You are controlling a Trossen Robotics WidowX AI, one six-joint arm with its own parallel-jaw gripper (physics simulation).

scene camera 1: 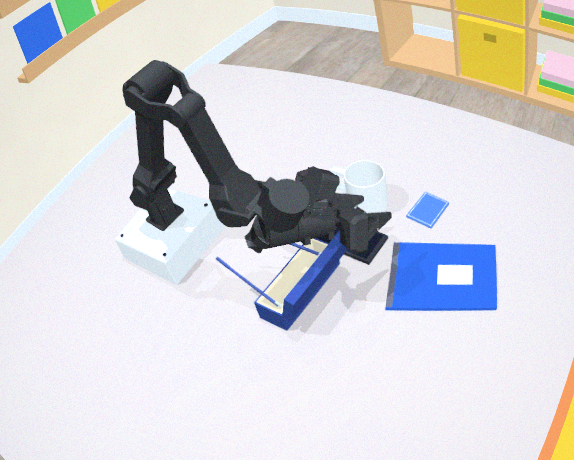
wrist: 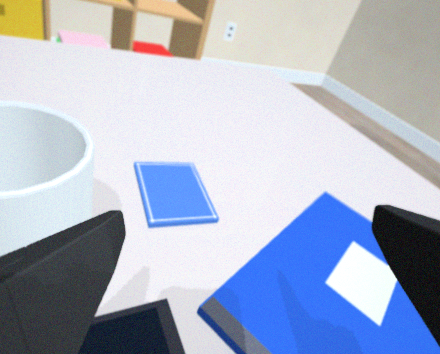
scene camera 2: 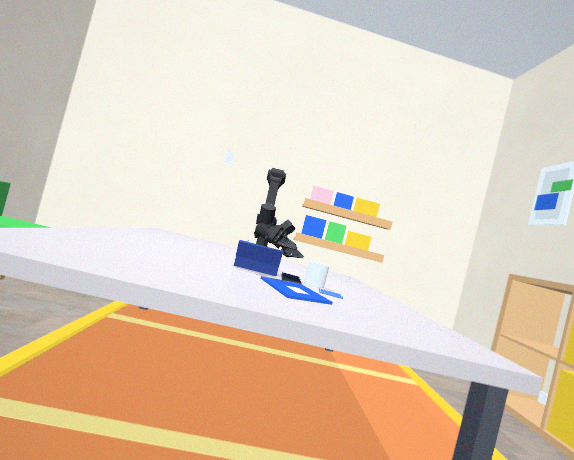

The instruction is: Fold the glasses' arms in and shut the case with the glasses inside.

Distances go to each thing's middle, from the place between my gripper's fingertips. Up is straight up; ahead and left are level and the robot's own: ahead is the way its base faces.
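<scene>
Counting from my hand, I find the blue book with white label [scene camera 1: 424, 276] 11 cm below, 14 cm ahead and 1 cm to the left. The dark flat tablet [wrist: 154, 320] is also 11 cm below my hand, but 8 cm behind it and 1 cm to the right of it. Then there are the white mug [scene camera 1: 364, 177], 6 cm below my hand, 10 cm behind it and 8 cm to the left of it, and the blue glasses case [scene camera 2: 251, 256], which is 6 cm below my hand as well, 5 cm behind it and 15 cm to the right of it.
</scene>
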